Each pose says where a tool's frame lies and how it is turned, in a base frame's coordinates. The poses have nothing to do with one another.
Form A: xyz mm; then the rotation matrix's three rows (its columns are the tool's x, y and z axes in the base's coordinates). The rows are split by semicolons.
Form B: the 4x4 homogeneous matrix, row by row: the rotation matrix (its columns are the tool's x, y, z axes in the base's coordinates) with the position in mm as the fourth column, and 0 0 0 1 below. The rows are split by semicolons. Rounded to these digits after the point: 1 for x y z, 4 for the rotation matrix.
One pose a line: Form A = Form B
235.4 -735.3 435.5; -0.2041 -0.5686 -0.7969; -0.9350 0.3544 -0.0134; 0.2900 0.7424 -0.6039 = -0.2041 -0.5686 -0.7969 235.4; -0.9350 0.3544 -0.0134 -735.3; 0.2900 0.7424 -0.6039 435.5; 0 0 0 1
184.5 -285.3 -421.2; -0.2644 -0.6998 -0.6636; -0.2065 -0.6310 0.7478; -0.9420 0.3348 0.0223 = -0.2644 -0.6998 -0.6636 184.5; -0.2065 -0.6310 0.7478 -285.3; -0.9420 0.3348 0.0223 -421.2; 0 0 0 1
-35.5 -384.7 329.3; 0.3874 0.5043 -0.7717; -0.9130 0.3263 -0.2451; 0.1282 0.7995 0.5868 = 0.3874 0.5043 -0.7717 -35.5; -0.9130 0.3263 -0.2451 -384.7; 0.1282 0.7995 0.5868 329.3; 0 0 0 1
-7.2 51.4 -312.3; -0.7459 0.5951 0.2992; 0.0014 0.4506 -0.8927; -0.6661 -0.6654 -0.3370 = -0.7459 0.5951 0.2992 -7.2; 0.0014 0.4506 -0.8927 51.4; -0.6661 -0.6654 -0.3370 -312.3; 0 0 0 1
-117.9 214.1 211.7; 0.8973 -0.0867 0.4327; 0.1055 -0.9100 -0.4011; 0.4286 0.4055 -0.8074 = 0.8973 -0.0867 0.4327 -117.9; 0.1055 -0.9100 -0.4011 214.1; 0.4286 0.4055 -0.8074 211.7; 0 0 0 1
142.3 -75.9 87.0; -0.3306 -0.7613 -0.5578; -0.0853 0.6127 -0.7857; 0.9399 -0.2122 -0.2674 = -0.3306 -0.7613 -0.5578 142.3; -0.0853 0.6127 -0.7857 -75.9; 0.9399 -0.2122 -0.2674 87.0; 0 0 0 1
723.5 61.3 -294.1; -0.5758 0.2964 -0.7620; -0.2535 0.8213 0.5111; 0.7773 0.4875 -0.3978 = -0.5758 0.2964 -0.7620 723.5; -0.2535 0.8213 0.5111 61.3; 0.7773 0.4875 -0.3978 -294.1; 0 0 0 1
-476.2 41.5 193.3; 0.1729 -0.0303 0.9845; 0.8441 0.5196 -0.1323; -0.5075 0.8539 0.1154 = 0.1729 -0.0303 0.9845 -476.2; 0.8441 0.5196 -0.1323 41.5; -0.5075 0.8539 0.1154 193.3; 0 0 0 1
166.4 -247.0 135.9; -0.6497 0.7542 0.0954; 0.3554 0.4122 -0.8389; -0.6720 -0.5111 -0.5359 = -0.6497 0.7542 0.0954 166.4; 0.3554 0.4122 -0.8389 -247.0; -0.6720 -0.5111 -0.5359 135.9; 0 0 0 1
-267.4 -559.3 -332.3; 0.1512 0.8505 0.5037; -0.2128 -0.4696 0.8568; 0.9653 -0.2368 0.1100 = 0.1512 0.8505 0.5037 -267.4; -0.2128 -0.4696 0.8568 -559.3; 0.9653 -0.2368 0.1100 -332.3; 0 0 0 1
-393.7 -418.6 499.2; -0.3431 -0.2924 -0.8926; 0.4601 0.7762 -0.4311; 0.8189 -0.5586 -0.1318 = -0.3431 -0.2924 -0.8926 -393.7; 0.4601 0.7762 -0.4311 -418.6; 0.8189 -0.5586 -0.1318 499.2; 0 0 0 1
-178.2 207.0 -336.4; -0.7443 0.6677 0.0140; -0.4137 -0.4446 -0.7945; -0.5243 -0.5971 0.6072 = -0.7443 0.6677 0.0140 -178.2; -0.4137 -0.4446 -0.7945 207.0; -0.5243 -0.5971 0.6072 -336.4; 0 0 0 1
